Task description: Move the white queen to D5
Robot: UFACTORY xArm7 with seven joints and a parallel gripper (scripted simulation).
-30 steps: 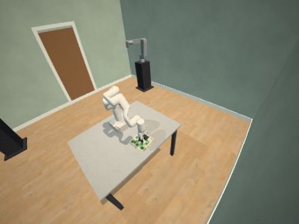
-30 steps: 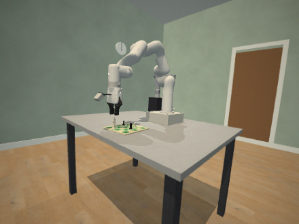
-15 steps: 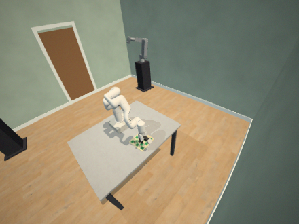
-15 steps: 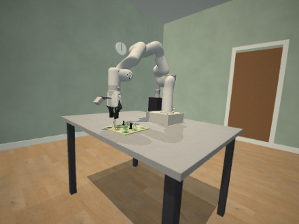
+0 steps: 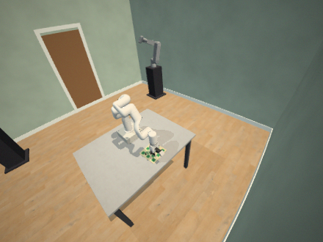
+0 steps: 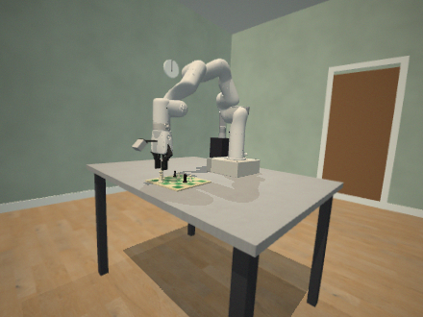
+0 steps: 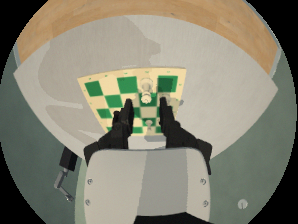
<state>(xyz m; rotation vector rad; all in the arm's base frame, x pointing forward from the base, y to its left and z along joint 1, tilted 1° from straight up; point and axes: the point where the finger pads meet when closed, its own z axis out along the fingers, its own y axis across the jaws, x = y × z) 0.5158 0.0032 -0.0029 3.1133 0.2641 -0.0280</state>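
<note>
Right now my hand is 50 mm above the white chess piece. Round my hand: chessboard: 80 mm below, 80 mm behind, 20 mm to the left; black piece: 110 mm behind, 60 mm to the right, 60 mm below.
</note>
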